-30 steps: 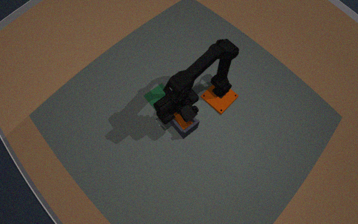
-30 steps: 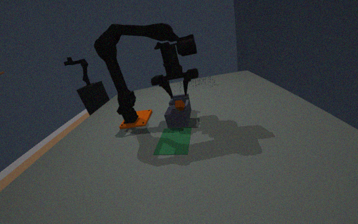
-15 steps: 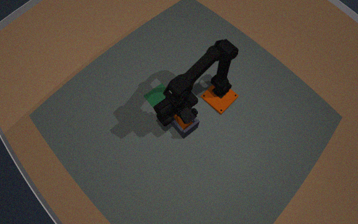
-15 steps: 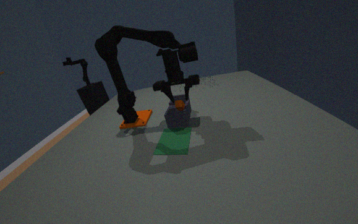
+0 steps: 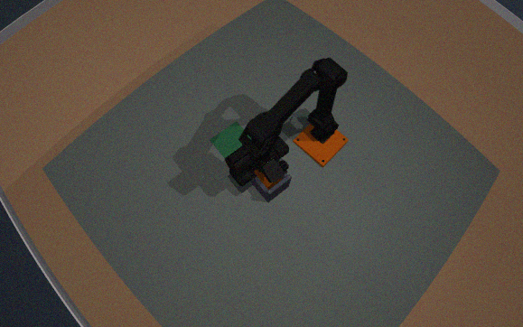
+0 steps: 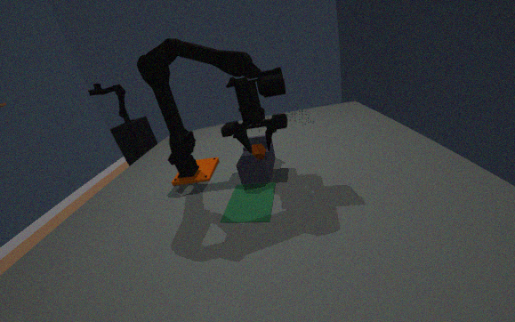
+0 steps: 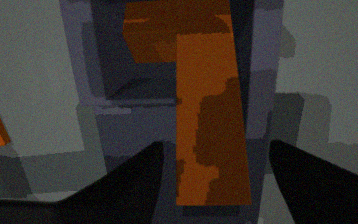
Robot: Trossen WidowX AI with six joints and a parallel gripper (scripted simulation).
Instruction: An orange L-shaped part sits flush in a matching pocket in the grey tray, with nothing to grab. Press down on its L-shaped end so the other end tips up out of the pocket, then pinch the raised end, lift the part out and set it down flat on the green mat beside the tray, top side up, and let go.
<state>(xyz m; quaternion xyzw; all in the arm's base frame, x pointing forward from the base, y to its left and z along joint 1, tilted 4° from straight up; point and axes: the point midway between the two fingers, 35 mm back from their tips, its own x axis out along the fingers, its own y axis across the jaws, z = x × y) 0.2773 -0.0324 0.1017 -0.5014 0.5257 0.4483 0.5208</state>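
My gripper tip is now 4 cm to the right of the orange L-shaped part, 3 cm above it and 2 cm past it. From my gripper tip the other things lie so: green mat: 14 cm to the right, 8 cm below, 3 cm behind.
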